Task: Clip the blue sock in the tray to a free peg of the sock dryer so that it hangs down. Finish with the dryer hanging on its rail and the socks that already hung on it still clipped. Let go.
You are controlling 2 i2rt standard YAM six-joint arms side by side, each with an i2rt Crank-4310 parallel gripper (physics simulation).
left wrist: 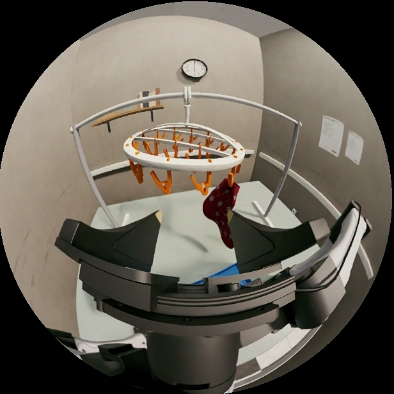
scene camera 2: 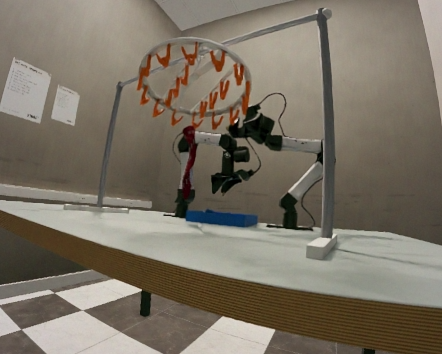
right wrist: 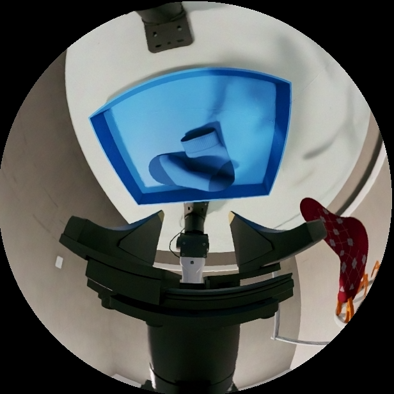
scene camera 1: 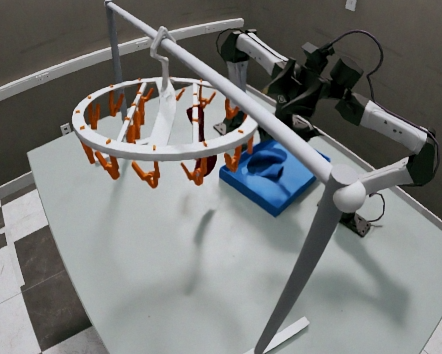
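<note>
The blue sock lies bent over in the blue tray. The white ring dryer with orange pegs hangs by its hook from the rail. A dark red patterned sock hangs from one of its pegs. My left gripper is open and empty, facing the dryer from a distance. My right gripper is open and empty, above the tray and apart from the blue sock.
Grey stand posts hold the rail at both ends, with white feet on the table. In scene camera 1 both grippers are close together behind the rail, near the tray. A clock is on the wall.
</note>
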